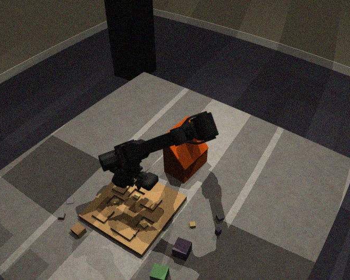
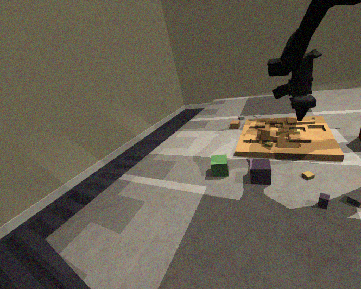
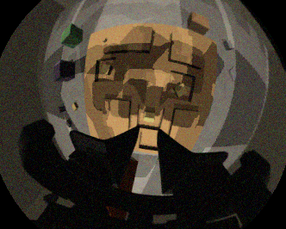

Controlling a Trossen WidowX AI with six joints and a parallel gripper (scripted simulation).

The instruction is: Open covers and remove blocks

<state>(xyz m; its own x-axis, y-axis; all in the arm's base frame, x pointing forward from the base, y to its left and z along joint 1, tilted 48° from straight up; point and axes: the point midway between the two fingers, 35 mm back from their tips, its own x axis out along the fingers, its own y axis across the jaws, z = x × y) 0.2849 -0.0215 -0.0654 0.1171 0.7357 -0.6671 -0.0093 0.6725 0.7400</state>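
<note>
Now: the tan puzzle board 6 cm ahead of my gripper tip and 4 cm below it. Round my gripper tip: small purple block (2 cm behind, 34 cm to the left, 5 cm below); then brown cube (25 cm ahead, 9 cm to the right, 5 cm below); then purple cube (11 cm ahead, 27 cm to the left, 4 cm below).
</note>
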